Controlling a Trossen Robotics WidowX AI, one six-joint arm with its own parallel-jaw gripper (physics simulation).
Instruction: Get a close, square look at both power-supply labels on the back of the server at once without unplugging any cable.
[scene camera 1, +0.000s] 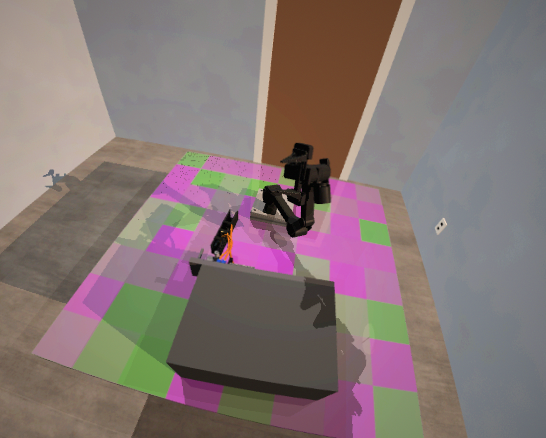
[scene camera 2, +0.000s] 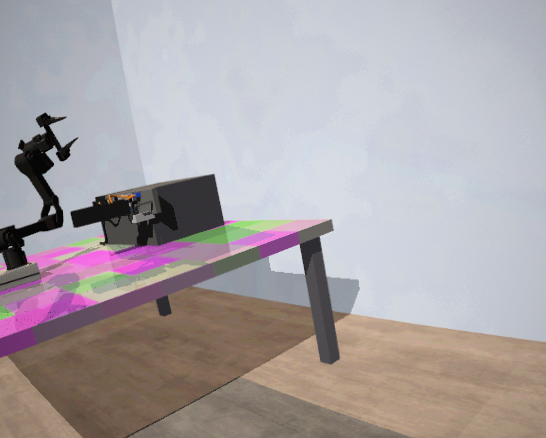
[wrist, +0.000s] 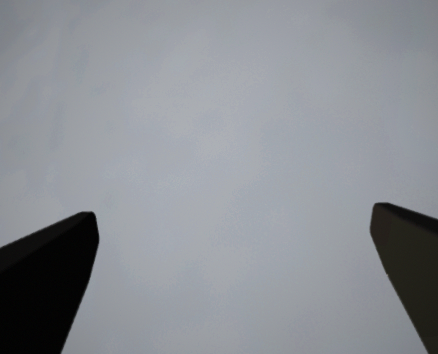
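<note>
The server, a dark grey box, stands on the table. Its cabled end faces the arm's base. A black hinged bar sticks out from that end, with orange cables along it and a blue part near the box. The power-supply labels cannot be made out in any view. My gripper is open and empty, raised above the table and higher than the server, apart from it. The wrist view shows a pale wall between the fingers; the server does not show there.
The checkered magenta and green table bears the server and the arm's pale base. A brown door stands behind the arm. A wall socket is on the right wall.
</note>
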